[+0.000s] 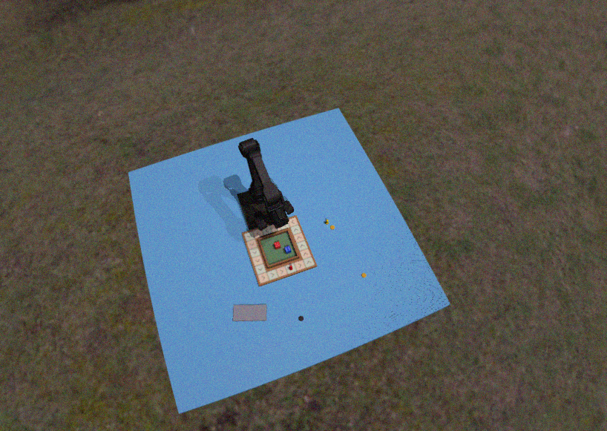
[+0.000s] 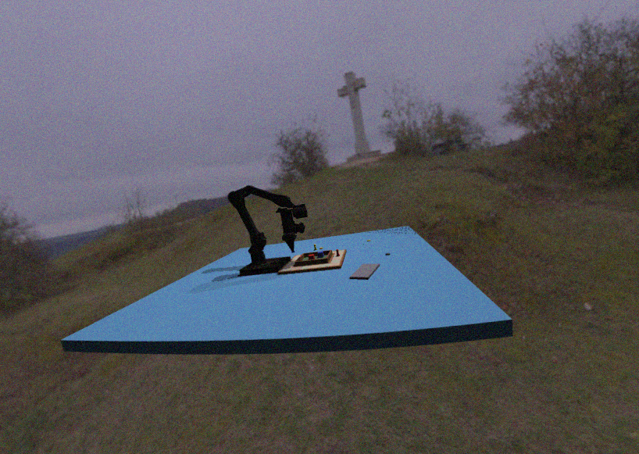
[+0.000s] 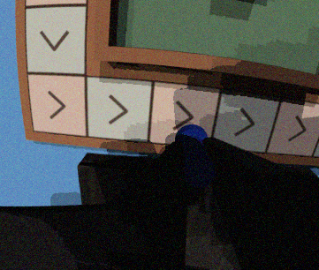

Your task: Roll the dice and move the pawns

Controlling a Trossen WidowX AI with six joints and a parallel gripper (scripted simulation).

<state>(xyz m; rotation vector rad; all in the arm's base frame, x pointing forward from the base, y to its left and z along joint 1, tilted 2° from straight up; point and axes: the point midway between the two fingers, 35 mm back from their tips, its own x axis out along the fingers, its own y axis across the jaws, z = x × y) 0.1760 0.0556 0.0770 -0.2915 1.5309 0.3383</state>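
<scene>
Right now my gripper tip is 110 mm short of the green tray and 60 mm above it. From my gripper tip the other things lie so: red pawn 220 mm ahead, 40 mm to the left, 40 mm below; then grey flat plate 390 mm ahead, 180 mm to the right, 60 mm below; then blue pawn 10 mm above.
</scene>
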